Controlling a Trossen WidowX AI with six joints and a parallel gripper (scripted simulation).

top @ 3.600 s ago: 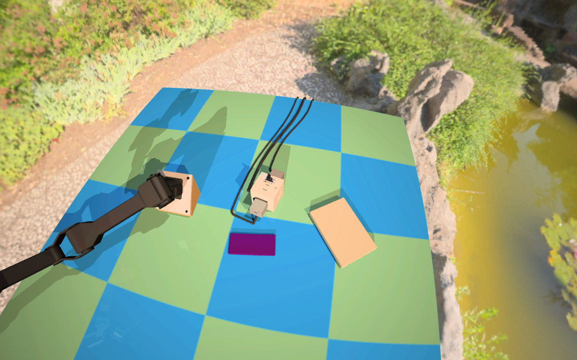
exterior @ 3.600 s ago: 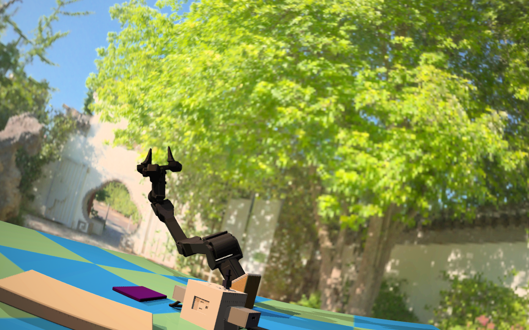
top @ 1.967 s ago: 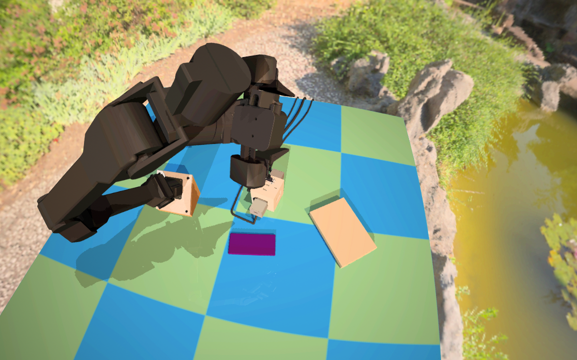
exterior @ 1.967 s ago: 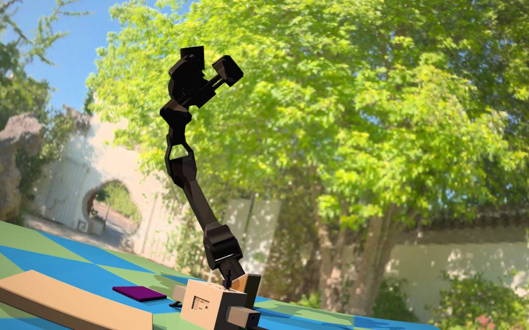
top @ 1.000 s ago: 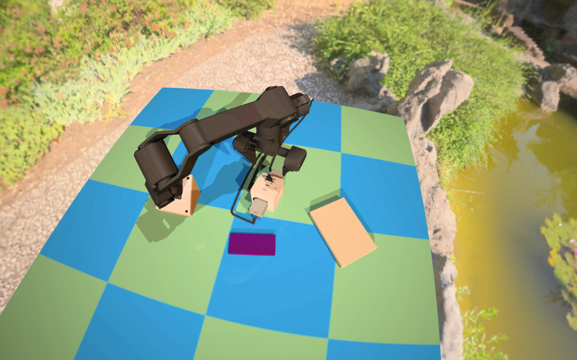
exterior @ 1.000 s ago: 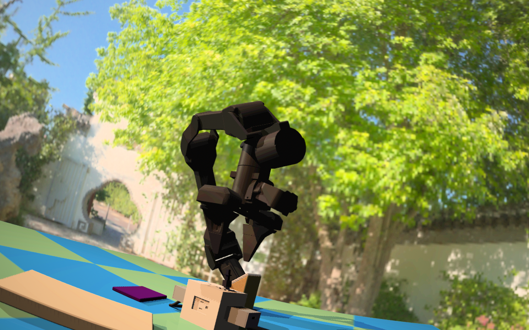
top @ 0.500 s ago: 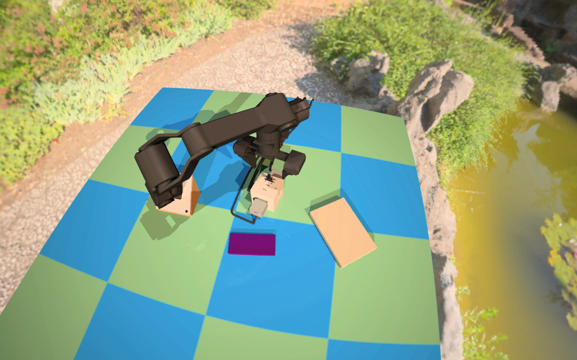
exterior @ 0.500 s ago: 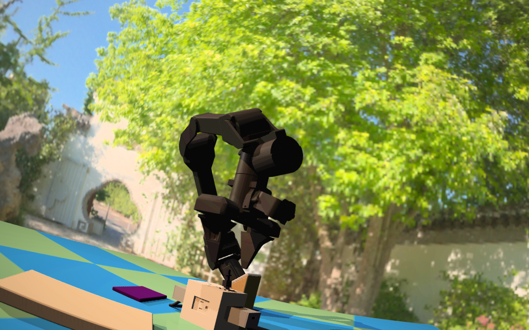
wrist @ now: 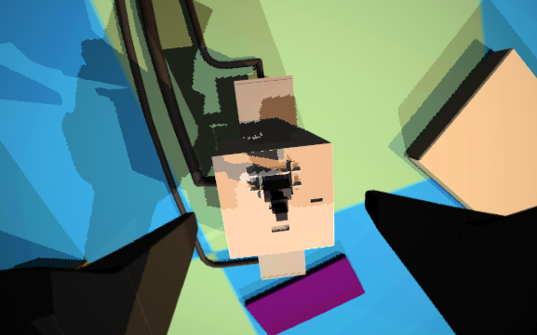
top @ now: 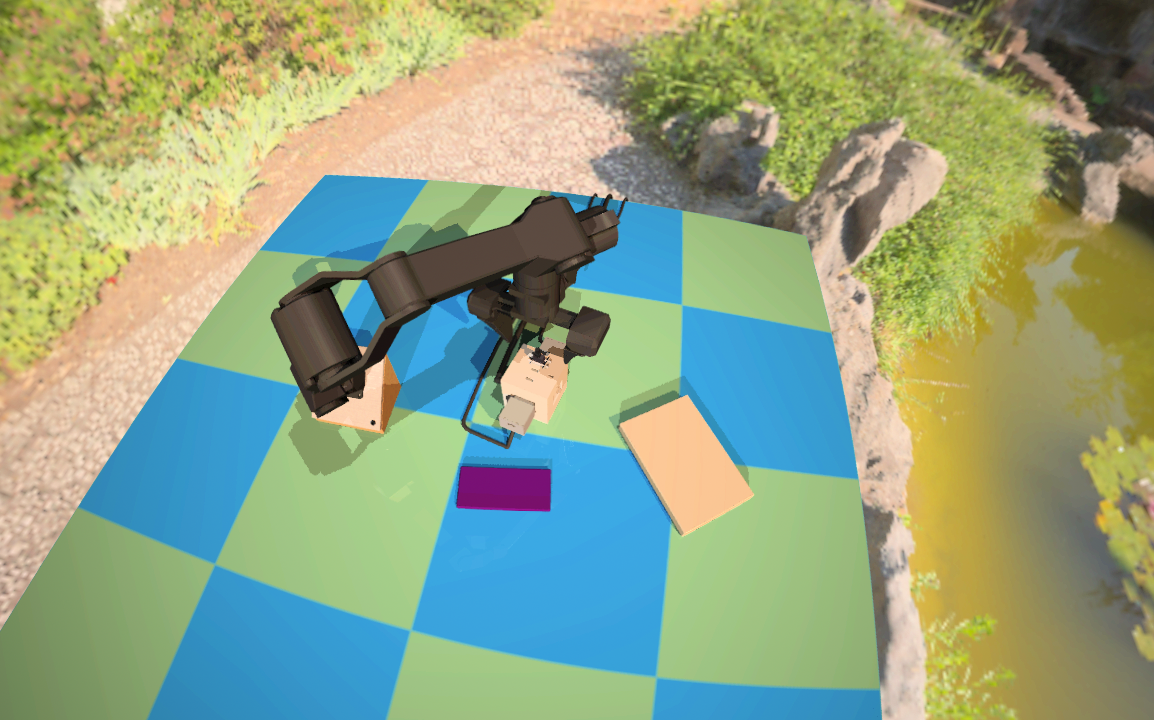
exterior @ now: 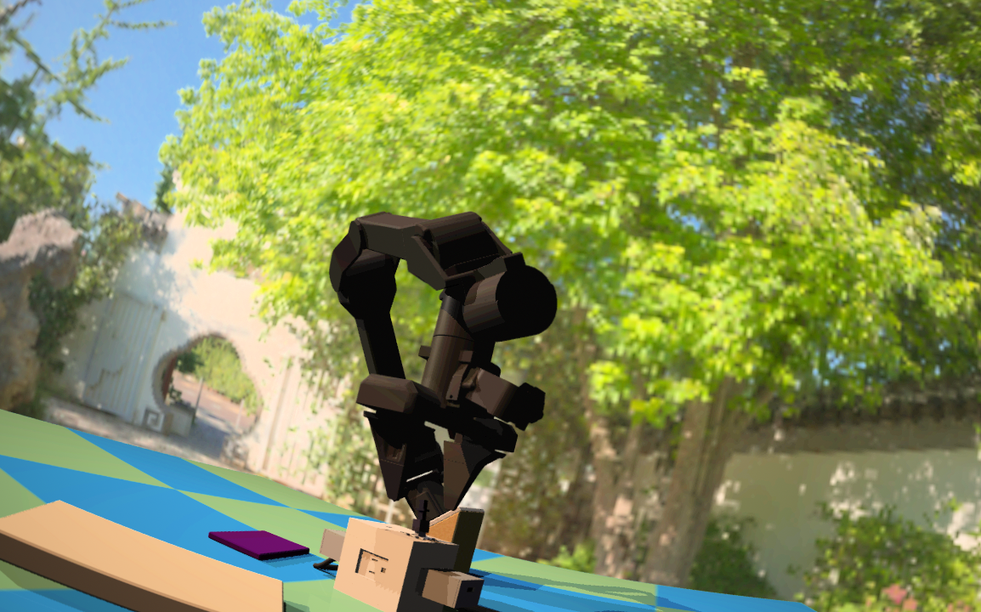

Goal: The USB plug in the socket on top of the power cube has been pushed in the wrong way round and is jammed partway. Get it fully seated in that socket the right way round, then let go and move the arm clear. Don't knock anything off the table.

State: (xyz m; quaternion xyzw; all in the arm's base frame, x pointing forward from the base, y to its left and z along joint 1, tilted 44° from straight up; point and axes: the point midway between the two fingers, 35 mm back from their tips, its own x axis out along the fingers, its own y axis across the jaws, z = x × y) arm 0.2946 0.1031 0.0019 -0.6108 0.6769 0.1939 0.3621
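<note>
The USB plug lies 20 mm below my gripper tip. The rest, counted from my gripper tip: USB socket: 40 mm below, 10 mm to the left; flat tan board: 240 mm ahead, 100 mm below, 90 mm to the right; purple flat card: 180 mm to the right, 100 mm below, 20 mm behind.
</note>
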